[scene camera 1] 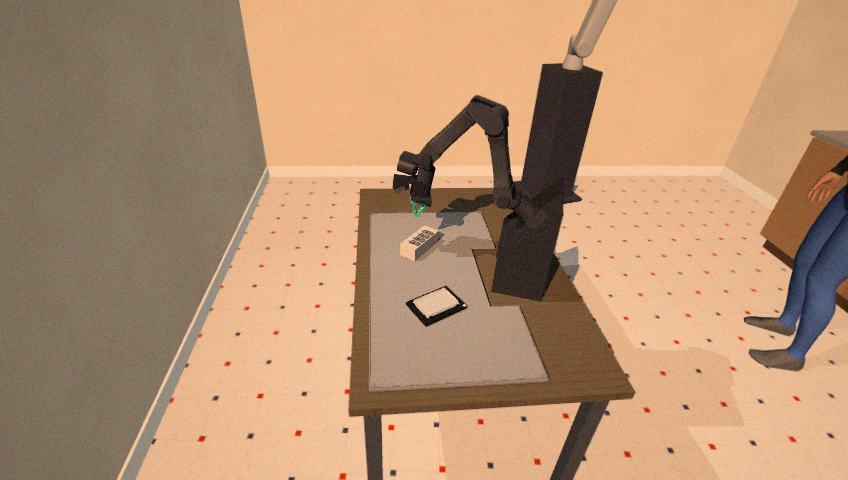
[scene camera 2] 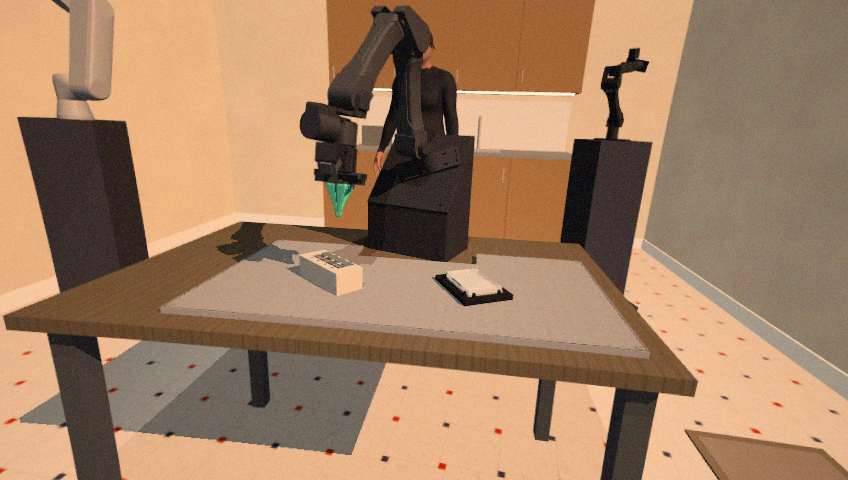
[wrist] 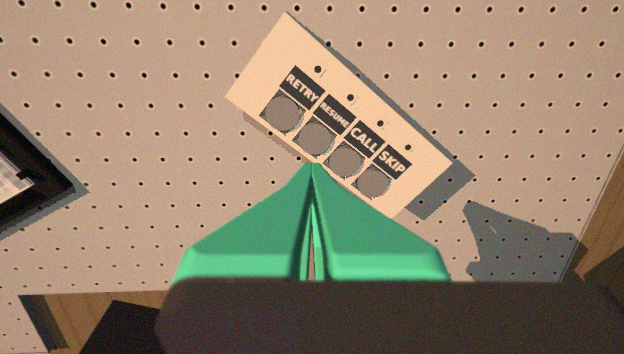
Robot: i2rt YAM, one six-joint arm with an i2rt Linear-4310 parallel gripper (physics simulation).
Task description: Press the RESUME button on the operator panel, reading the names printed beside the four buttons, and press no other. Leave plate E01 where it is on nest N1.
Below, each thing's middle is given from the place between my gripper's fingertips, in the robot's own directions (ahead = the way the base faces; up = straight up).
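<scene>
With the operator panel (wrist: pixel 291 61) as my reference, my hand is 3 cm past it, 2 cm to the left of it and 14 cm above it. Counting from my hand, I find plate E01 (scene camera 2: pixel 470 280) 4 cm ahead of it, 31 cm to the left of it and 15 cm below it. Nest N1 (scene camera 2: pixel 457 293) is 4 cm ahead of my hand as well and 31 cm to the left of it, at 16 cm below it.
</scene>
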